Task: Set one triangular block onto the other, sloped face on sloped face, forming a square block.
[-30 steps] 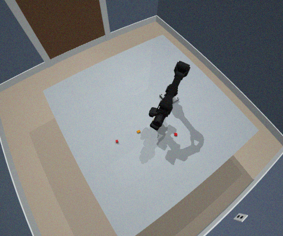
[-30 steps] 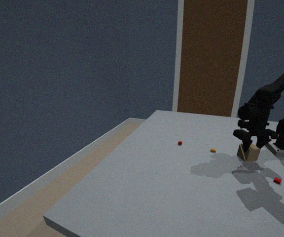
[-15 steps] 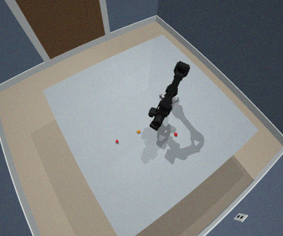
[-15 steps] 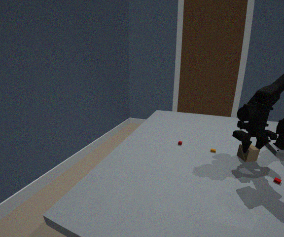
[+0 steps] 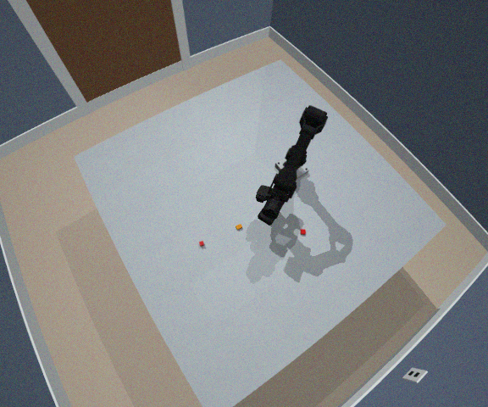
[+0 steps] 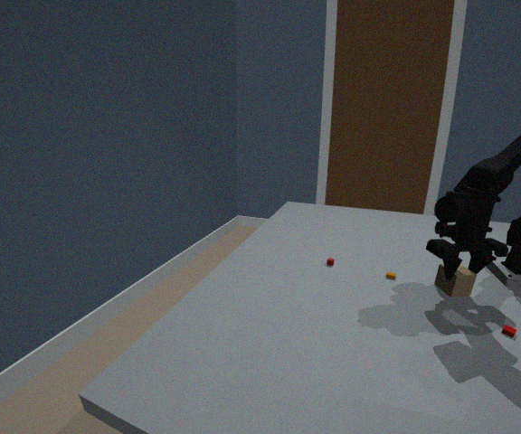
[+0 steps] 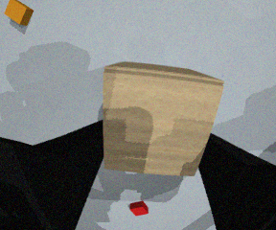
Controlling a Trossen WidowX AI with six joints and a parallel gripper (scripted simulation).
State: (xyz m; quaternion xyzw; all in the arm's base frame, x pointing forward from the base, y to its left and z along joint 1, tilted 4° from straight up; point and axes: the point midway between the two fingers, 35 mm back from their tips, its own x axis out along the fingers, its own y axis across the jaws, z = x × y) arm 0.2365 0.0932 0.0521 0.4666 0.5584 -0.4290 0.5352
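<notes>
The tan triangular block is 1 cm to the left of my gripper tip and 1 cm above it. Round my gripper tip: small orange cube: 15 cm ahead, 6 cm to the right, 3 cm below.
</notes>
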